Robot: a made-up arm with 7 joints.
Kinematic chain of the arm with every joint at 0, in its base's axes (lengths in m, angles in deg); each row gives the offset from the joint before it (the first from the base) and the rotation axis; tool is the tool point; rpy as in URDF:
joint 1: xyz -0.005 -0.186 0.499 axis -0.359 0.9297 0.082
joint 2: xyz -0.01 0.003 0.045 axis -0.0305 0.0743 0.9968
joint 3: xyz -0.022 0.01 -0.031 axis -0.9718 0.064 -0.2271
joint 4: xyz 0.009 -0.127 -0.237 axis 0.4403 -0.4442 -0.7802
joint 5: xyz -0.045 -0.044 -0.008 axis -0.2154 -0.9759 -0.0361
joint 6: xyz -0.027 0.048 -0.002 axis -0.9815 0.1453 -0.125
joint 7: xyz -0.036 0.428 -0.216 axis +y
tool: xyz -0.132 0.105 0.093 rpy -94 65.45 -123.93
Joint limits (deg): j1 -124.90..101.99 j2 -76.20..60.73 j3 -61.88..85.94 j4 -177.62..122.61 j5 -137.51..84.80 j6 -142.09..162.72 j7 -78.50..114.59
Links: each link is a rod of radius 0.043 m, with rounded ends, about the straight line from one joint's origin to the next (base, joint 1, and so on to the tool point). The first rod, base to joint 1, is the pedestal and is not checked.
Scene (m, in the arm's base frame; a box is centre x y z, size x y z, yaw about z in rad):
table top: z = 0
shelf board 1: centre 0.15 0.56 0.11 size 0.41 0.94 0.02 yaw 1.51
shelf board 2: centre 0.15 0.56 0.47 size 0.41 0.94 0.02 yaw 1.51
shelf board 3: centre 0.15 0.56 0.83 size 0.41 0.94 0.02 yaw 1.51
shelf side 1: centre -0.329 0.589 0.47 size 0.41 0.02 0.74 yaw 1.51
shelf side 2: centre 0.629 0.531 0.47 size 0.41 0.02 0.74 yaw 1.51
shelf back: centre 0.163 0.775 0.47 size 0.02 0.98 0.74 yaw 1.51
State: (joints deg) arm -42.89 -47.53 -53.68 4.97 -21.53 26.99 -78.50
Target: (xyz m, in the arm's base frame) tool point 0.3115 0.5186 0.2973
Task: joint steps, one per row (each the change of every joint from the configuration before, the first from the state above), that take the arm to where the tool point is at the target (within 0.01 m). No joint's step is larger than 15 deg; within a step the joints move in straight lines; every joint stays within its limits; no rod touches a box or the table.
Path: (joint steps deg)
1: 8.14 0.35 11.26 4.82 -6.53 -10.13 7.77
2: 8.14 0.35 11.27 4.82 -6.53 -10.12 7.77
3: 8.14 0.36 11.26 4.82 -6.52 -10.13 7.76
4: 8.13 0.35 11.27 4.82 -6.53 -10.13 7.77
5: 8.90 -2.49 11.85 2.35 4.23 1.55 -1.53
6: 8.89 -2.50 11.85 2.35 4.24 1.55 -1.53
7: -8.71 0.62 -11.36 -6.42 4.92 9.44 -6.25
8: -8.71 0.62 -11.35 -6.43 4.92 9.44 -6.26
9: -8.72 0.62 -11.36 -6.43 4.93 9.44 -6.25
10: -8.71 0.61 -11.35 -6.43 4.92 9.43 -6.26

